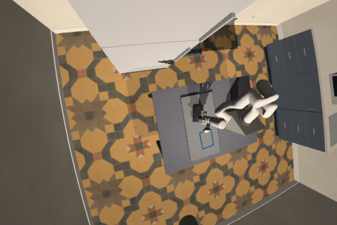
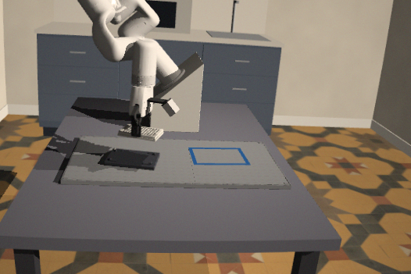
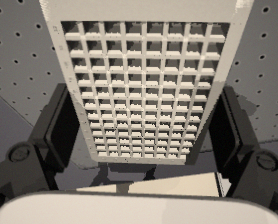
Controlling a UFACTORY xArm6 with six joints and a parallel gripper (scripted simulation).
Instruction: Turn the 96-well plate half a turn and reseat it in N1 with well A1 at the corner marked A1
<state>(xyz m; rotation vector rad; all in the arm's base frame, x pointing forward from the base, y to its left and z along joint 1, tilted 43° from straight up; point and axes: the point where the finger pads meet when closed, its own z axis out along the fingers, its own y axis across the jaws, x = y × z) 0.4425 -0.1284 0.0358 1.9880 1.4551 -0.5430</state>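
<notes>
Now: hand 10 cm above the dark plate nest N1, 2 cm to the left of it and 1 cm short of it. Round my hand: white 96-well plate: 1 cm below; white tag: 10 cm below, 9 cm to the right, 6 cm behind.
</notes>
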